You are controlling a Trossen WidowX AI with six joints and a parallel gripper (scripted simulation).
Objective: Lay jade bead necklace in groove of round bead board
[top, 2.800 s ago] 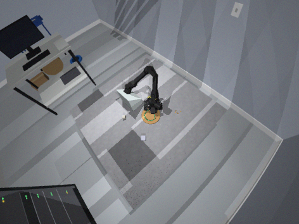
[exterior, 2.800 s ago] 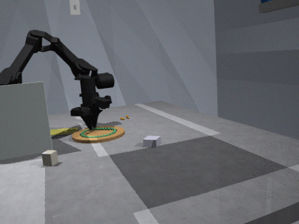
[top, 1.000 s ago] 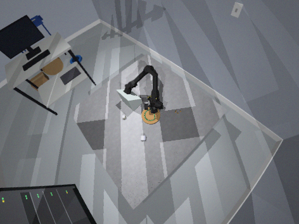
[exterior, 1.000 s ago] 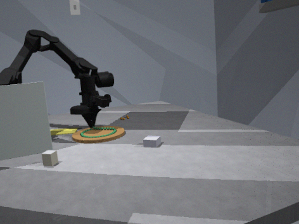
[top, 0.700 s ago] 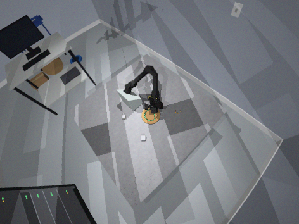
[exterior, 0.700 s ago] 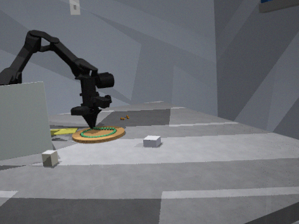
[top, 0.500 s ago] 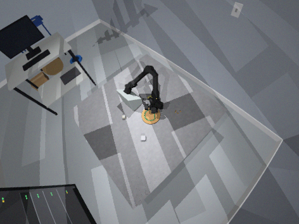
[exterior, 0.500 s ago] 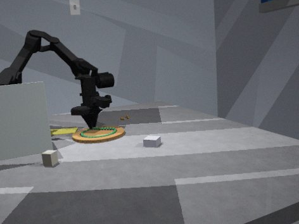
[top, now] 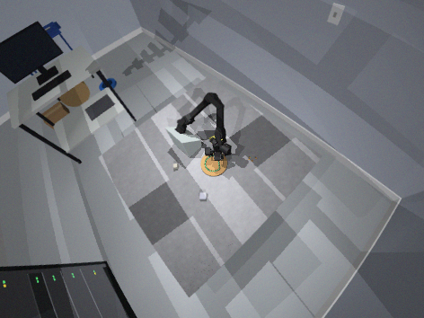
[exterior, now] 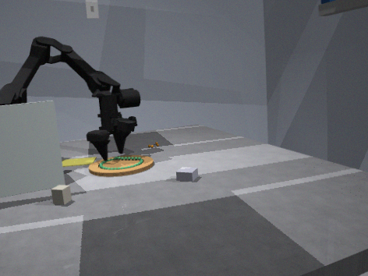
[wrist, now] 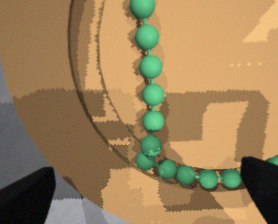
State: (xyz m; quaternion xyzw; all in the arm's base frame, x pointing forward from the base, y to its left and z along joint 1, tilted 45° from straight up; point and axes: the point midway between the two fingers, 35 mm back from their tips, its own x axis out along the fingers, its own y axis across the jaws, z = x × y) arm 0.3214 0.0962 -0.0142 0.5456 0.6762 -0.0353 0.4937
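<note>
My gripper tip is now 100 mm past the yellow sheet, 100 mm to the right of it and 20 mm above it. The rest, counted from my gripper tip: grey cube: 100 mm ahead, 300 mm to the right, 10 mm below; beige cube: 210 mm behind, 260 mm to the right.
</note>
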